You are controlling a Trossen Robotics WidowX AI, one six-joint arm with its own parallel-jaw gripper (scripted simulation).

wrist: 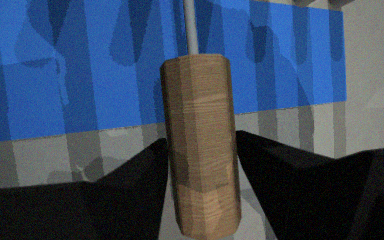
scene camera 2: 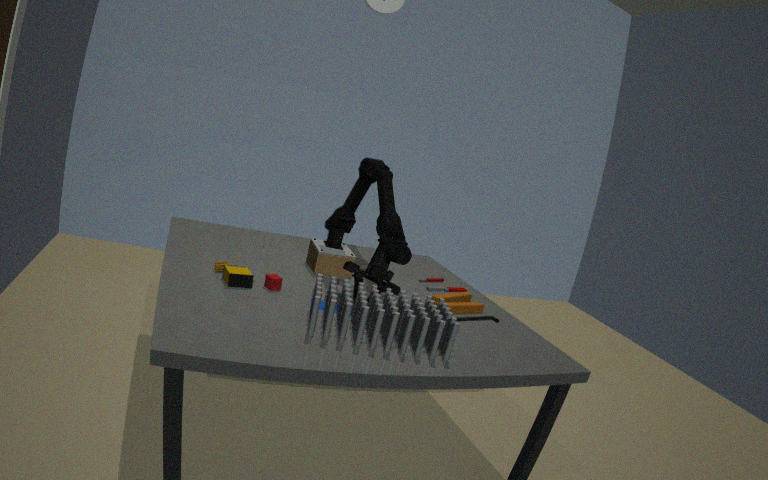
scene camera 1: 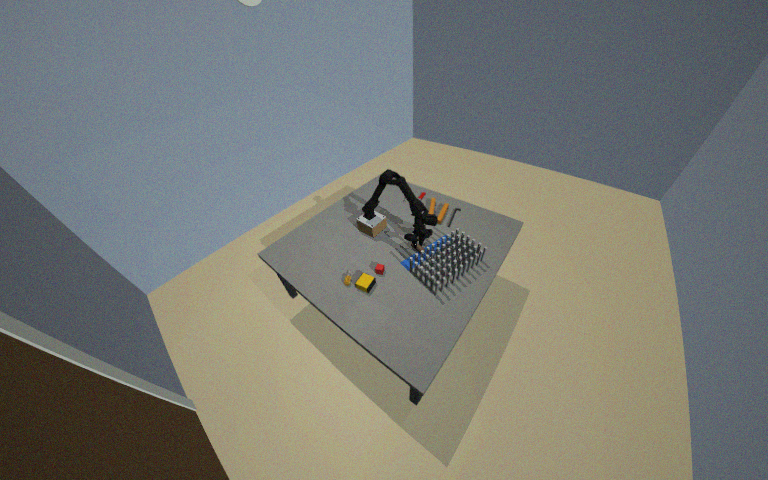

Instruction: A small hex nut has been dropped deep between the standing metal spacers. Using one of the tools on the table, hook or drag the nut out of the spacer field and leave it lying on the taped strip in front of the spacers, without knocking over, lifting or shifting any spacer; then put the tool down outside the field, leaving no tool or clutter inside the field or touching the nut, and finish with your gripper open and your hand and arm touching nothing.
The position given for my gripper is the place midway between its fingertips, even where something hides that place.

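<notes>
I see my gripper (scene camera 2: 359, 302), and the wrist view shows me the gripper (wrist: 201, 141) as well.
</notes>
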